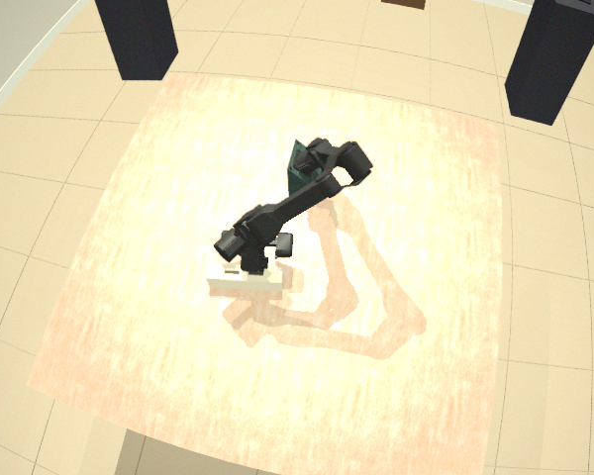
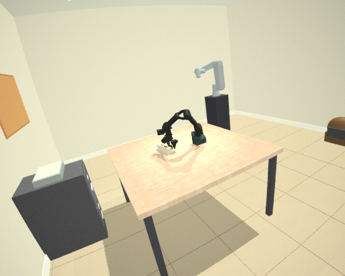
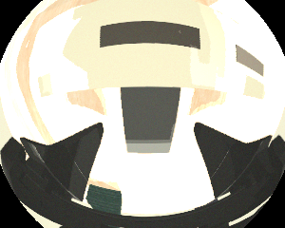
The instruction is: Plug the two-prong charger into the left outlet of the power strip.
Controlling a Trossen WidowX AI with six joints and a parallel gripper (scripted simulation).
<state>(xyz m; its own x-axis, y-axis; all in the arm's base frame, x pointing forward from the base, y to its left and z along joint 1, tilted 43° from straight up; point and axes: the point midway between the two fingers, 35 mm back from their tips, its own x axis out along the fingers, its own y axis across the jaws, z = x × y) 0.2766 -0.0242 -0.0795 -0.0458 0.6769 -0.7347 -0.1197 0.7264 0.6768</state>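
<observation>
The dark grey charger is 40 mm ahead of my gripper tip, 10 mm to the left of it and 10 mm above it.
</observation>
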